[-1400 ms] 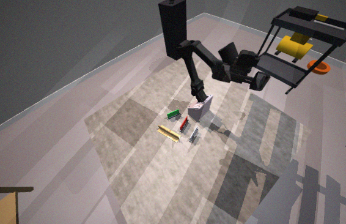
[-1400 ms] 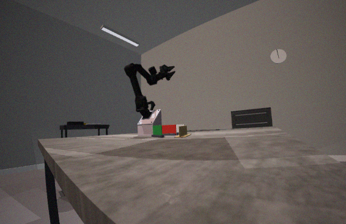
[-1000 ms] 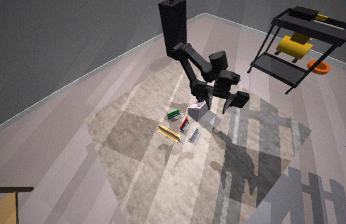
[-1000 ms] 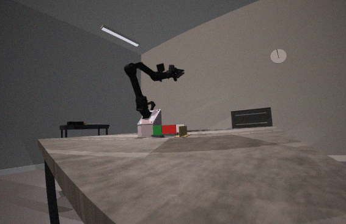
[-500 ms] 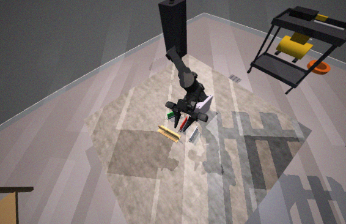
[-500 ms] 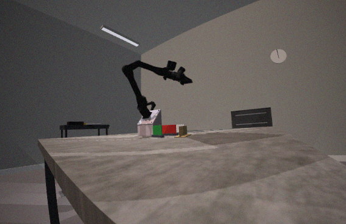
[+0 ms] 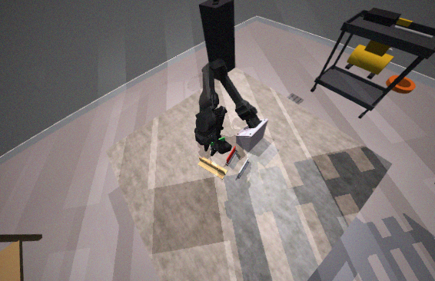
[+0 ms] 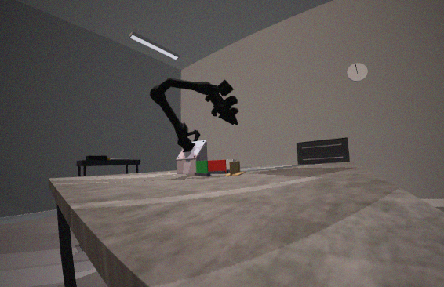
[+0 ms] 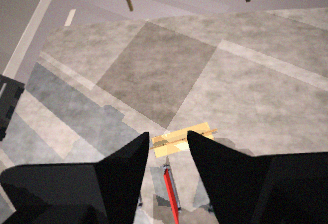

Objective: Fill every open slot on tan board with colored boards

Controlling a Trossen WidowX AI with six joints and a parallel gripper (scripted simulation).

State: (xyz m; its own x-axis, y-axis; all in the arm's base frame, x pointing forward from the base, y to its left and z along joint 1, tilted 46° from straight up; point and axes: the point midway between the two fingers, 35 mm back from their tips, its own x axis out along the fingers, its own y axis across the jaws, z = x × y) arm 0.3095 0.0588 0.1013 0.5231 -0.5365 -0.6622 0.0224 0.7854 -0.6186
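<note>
Now: gripper tip 210 mm above the green board, 140 mm past it and 110 mm to the left of it. From my gripper tip the other things lie so: tan board (210 mm below, 30 mm to the right); then grey-white board (210 mm below, 120 mm to the left, 120 mm behind); then red board (210 mm below, 130 mm behind, 10 mm to the left).
</note>
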